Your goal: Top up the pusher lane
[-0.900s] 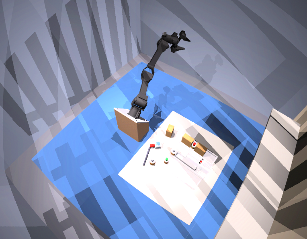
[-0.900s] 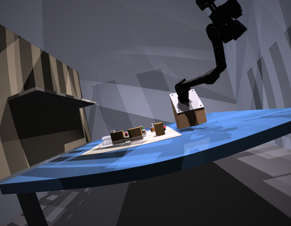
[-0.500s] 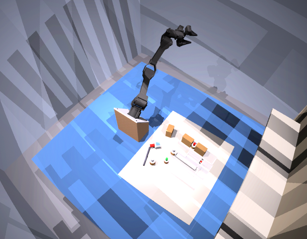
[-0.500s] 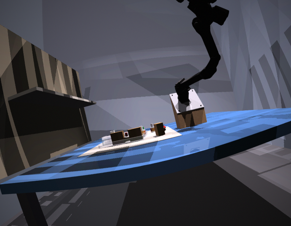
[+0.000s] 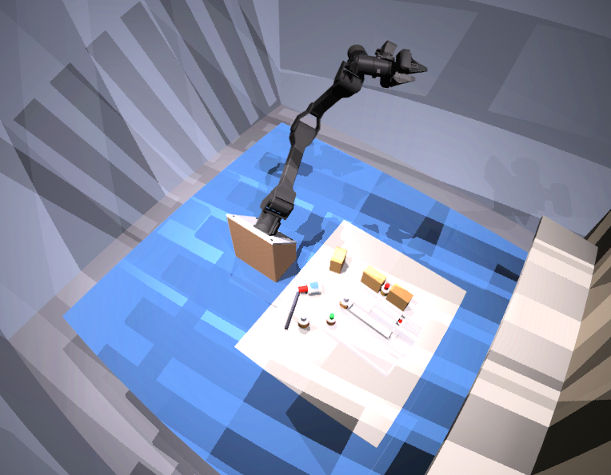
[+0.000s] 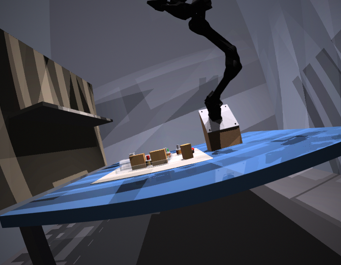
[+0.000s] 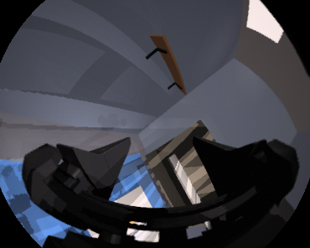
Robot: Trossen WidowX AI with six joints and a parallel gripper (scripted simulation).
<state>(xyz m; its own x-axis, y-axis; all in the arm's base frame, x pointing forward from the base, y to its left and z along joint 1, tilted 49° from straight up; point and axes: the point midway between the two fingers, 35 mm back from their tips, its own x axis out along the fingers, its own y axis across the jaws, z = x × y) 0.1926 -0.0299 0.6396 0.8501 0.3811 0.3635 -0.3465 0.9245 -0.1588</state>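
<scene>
The dark rod is 60 cm to the right of my gripper tip, 60 cm below it and 8 cm behind it. The rest, counted from my gripper tip: brown box 57 cm below, 37 cm to the right, 4 cm behind; clear pusher lane 58 cm below, 50 cm to the right, 21 cm ahead.
</scene>
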